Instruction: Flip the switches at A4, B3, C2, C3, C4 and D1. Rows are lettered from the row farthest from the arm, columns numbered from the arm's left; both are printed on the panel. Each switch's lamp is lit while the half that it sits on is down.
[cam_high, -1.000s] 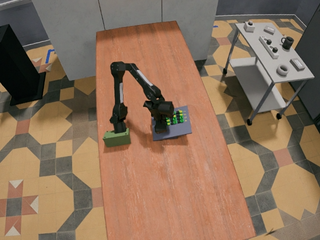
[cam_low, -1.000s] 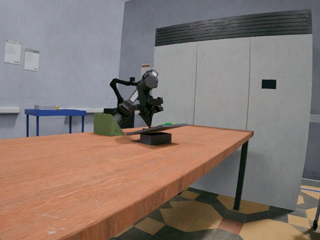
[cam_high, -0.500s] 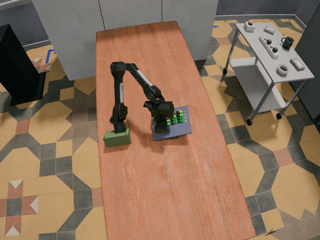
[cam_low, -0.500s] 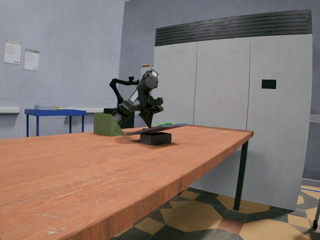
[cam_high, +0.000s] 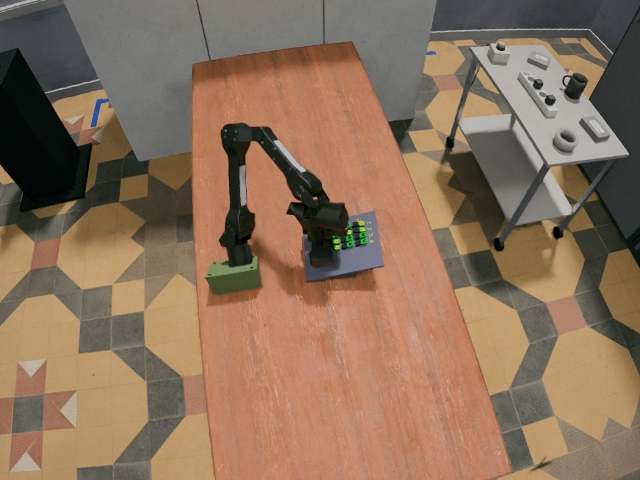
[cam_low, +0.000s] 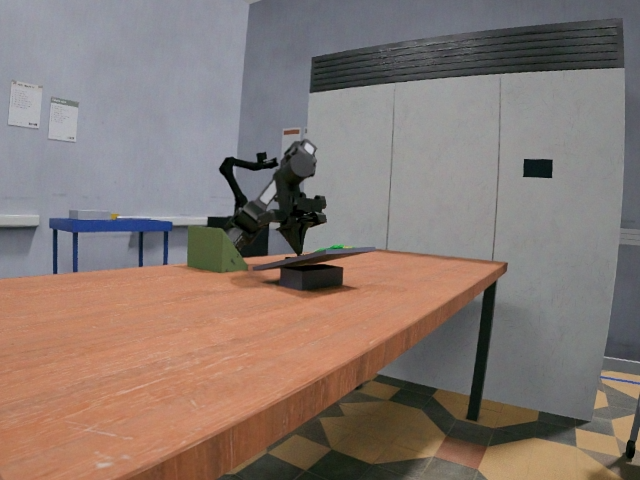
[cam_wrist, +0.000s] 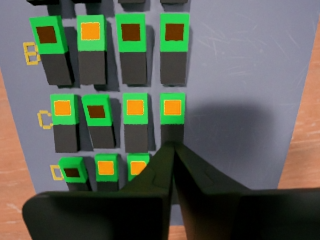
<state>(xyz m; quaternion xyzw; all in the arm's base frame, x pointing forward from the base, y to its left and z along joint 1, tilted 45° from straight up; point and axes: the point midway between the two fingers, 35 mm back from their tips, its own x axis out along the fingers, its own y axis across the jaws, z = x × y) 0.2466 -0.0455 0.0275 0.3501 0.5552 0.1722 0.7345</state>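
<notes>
Now: the switch C4 3 cm below my hand and 3 cm ahead of it. The rest, counted from my hand: switch C3: 3 cm below, 3 cm ahead, 2 cm to the left; switch D2: 4 cm to the left, 4 cm below, 1 cm behind; switch C2: 4 cm to the left, 3 cm below, 3 cm ahead.
</notes>
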